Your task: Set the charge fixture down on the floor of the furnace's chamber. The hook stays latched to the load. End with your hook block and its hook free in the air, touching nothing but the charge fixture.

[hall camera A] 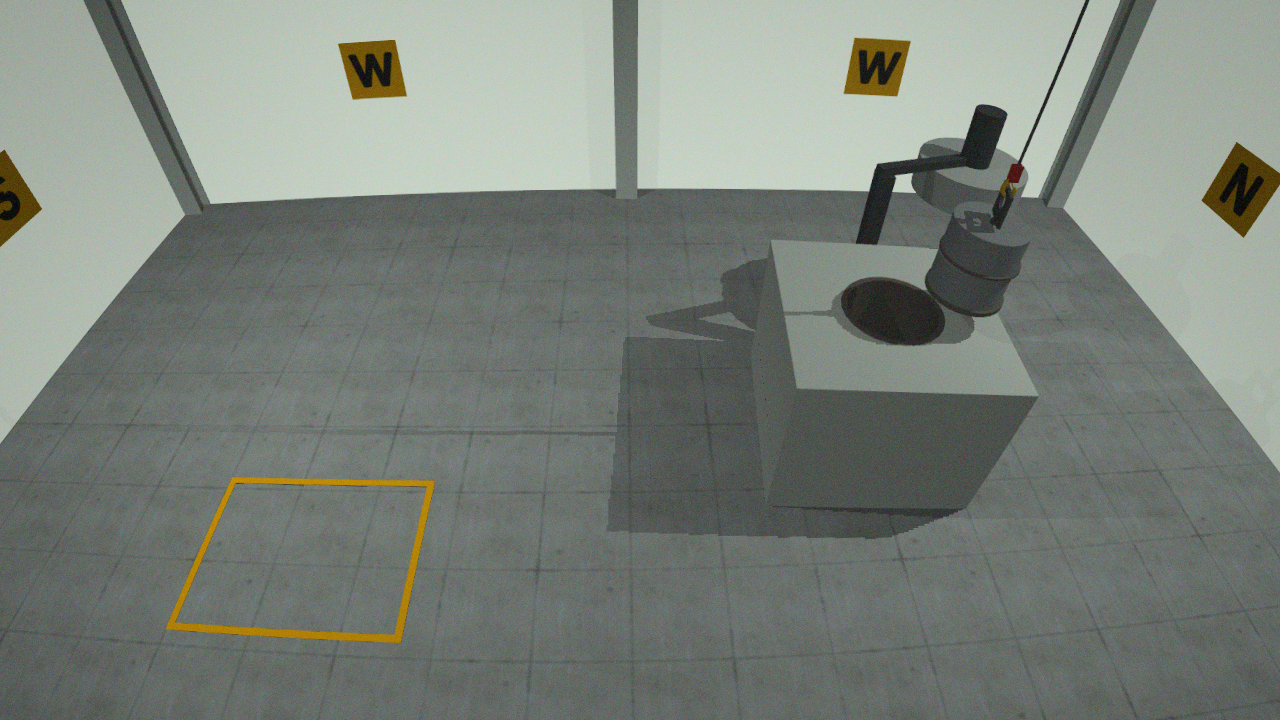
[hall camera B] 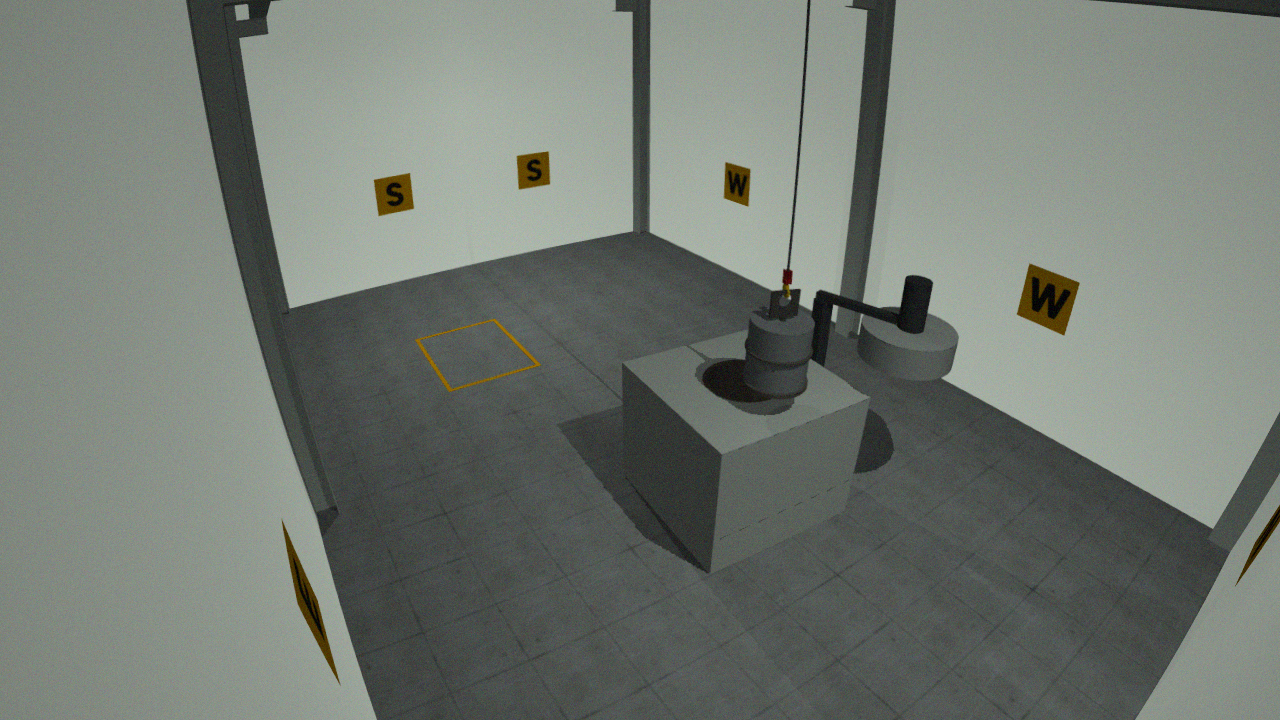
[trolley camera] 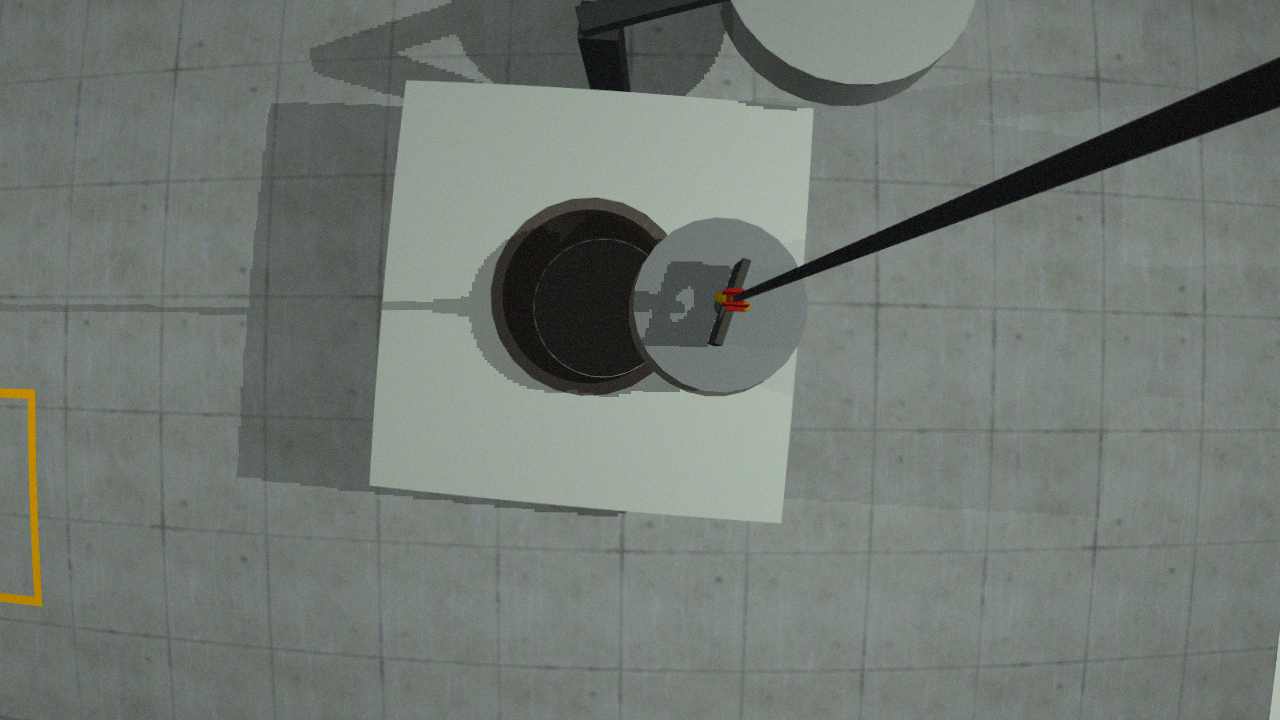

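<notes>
The charge fixture (hall camera A: 973, 259) (hall camera B: 777, 353) (trolley camera: 680, 371), a grey ribbed drum with an upright lifting plate on top, hangs a little above the furnace's top face. My hook (hall camera A: 1007, 189) (hall camera B: 786, 291) (trolley camera: 732, 300), under its red block, is latched to the fixture's lifting plate. The furnace (hall camera A: 904, 447) (hall camera B: 787, 483) (trolley camera: 483, 447) is a pale box with a round chamber mouth (hall camera A: 892, 310) (hall camera B: 726, 381) (trolley camera: 581, 304). In the trolley view the fixture is right of the mouth's centre and overlaps its right edge. The fixture hides that part of the mouth.
A round grey lid (hall camera A: 939, 183) (hall camera B: 908, 349) (trolley camera: 850, 44) is held out beside the furnace by a dark swing arm (hall camera A: 875, 205) (hall camera B: 821, 329) (trolley camera: 604, 58). A yellow marked rectangle (hall camera A: 308, 482) (hall camera B: 494, 377) (trolley camera: 35, 501) lies on the floor. The hoist chain (hall camera A: 1054, 80) (hall camera B: 798, 134) (trolley camera: 1011, 189) slants.
</notes>
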